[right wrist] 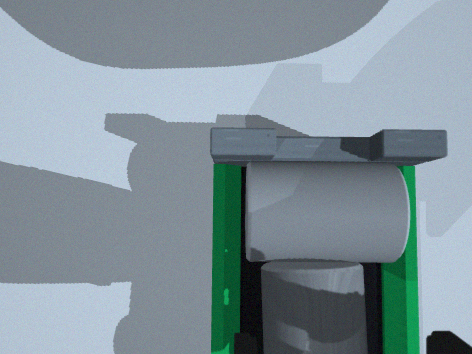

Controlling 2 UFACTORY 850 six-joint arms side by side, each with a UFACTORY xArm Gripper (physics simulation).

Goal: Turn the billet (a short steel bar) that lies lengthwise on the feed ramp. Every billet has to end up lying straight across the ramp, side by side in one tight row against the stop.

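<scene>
The green feed ramp (226, 215) runs up the right wrist view to the grey stop (310, 149) at its end. One grey billet (327, 212) lies straight across the ramp against the stop. Below it, a second billet (315, 305) lies lengthwise, its upper end at the side of the crosswise billet; its lower part is cut off by the view's edge. My right gripper (346, 345) is open; its two dark fingertips show at the bottom edge, wide apart, one over the ramp's left part and one right of the ramp, with the lengthwise billet showing between them. My left gripper does not show.
The ramp's green side walls stand left and right of the billets, with a black floor between them. The notched stop reaches a little past the right wall. Large grey shadows fall on the pale surface (165, 90) at the left, top and right.
</scene>
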